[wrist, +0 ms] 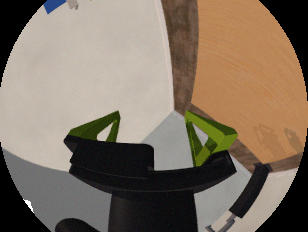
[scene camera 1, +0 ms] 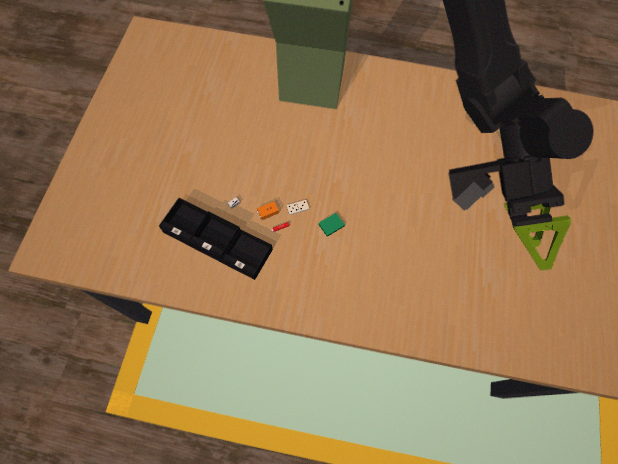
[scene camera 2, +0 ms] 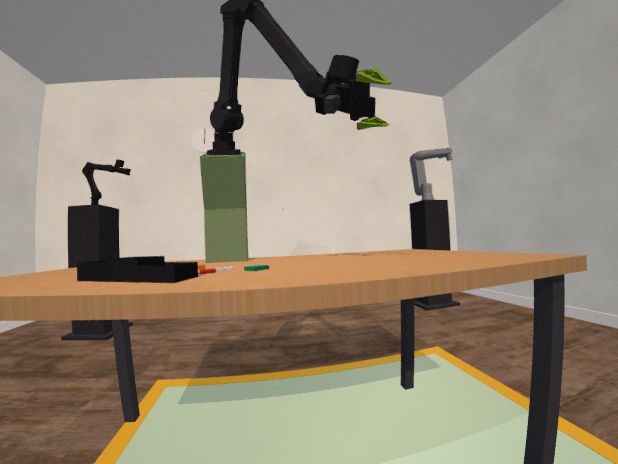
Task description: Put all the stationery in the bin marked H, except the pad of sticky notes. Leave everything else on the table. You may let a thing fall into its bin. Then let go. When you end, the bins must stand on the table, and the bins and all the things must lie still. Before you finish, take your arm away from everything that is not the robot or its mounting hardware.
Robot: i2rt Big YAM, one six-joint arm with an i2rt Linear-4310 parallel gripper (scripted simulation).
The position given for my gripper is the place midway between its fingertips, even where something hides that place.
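Note:
My gripper: wrist view [wrist: 152, 114], scene camera 2 [scene camera 2: 388, 105], scene camera 1 [scene camera 1: 539, 257].

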